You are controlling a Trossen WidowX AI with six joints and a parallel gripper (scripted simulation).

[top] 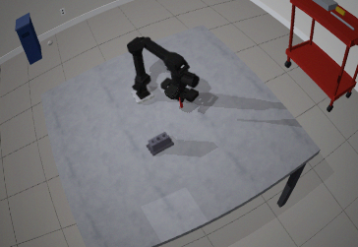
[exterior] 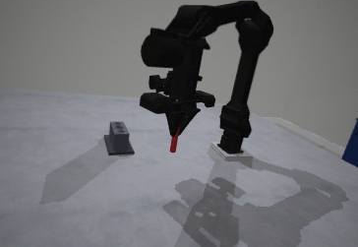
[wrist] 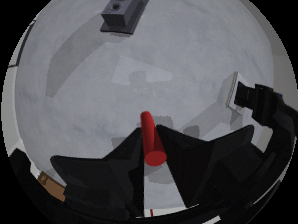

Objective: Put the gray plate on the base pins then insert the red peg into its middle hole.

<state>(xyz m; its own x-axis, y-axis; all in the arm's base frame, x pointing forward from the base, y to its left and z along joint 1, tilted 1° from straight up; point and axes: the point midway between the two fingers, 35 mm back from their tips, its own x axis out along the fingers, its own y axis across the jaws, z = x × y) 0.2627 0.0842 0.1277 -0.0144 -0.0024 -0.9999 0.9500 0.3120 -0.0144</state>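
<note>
Right now my gripper tip is 190 mm to the left of the gray plate, 80 mm short of it and 70 mm above it. The rest, counted from my gripper tip: red peg right at my gripper tip.
</note>
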